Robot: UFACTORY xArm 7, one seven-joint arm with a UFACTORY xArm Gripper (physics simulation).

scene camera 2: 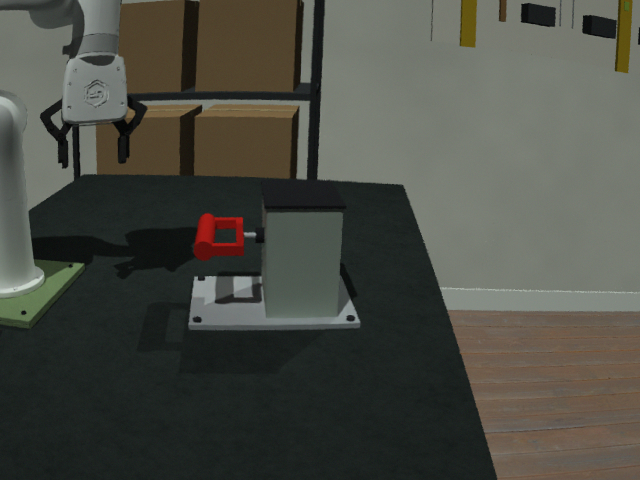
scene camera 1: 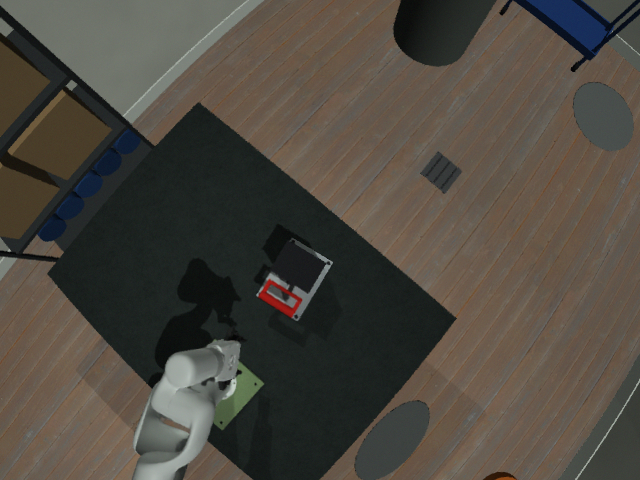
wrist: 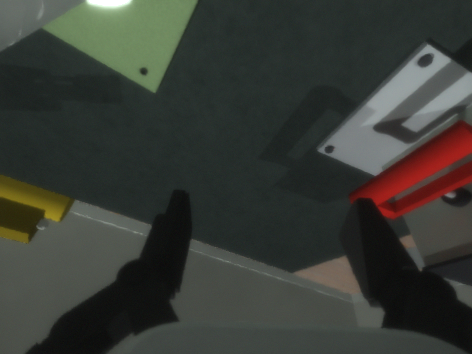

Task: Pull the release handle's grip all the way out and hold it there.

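The red release handle grip [scene camera 1: 278,305] [scene camera 2: 205,235] [wrist: 420,159] is a rectangular loop with a thick outer bar. A short metal rod [scene camera 2: 249,235] joins it to the pale housing [scene camera 2: 302,263] with a black top [scene camera 1: 301,266]. The housing stands on a light grey base plate [scene camera 1: 306,302] [scene camera 2: 232,316] [wrist: 355,155]. My gripper [scene camera 2: 93,157] [wrist: 268,213] is open and empty, fingers pointing down. In scene camera 2 it is left of the grip and higher, apart from it. In the wrist view the grip lies at the right, partly behind the right fingertip.
The arm's green mounting plate [scene camera 1: 240,392] [scene camera 2: 56,286] [wrist: 130,55] is on the dark table top [scene camera 1: 361,310] [scene camera 2: 310,413]. A rack [scene camera 2: 315,118] with cardboard boxes [scene camera 2: 245,147] stands behind the table. A yellow item [wrist: 55,205] shows at the left of the wrist view.
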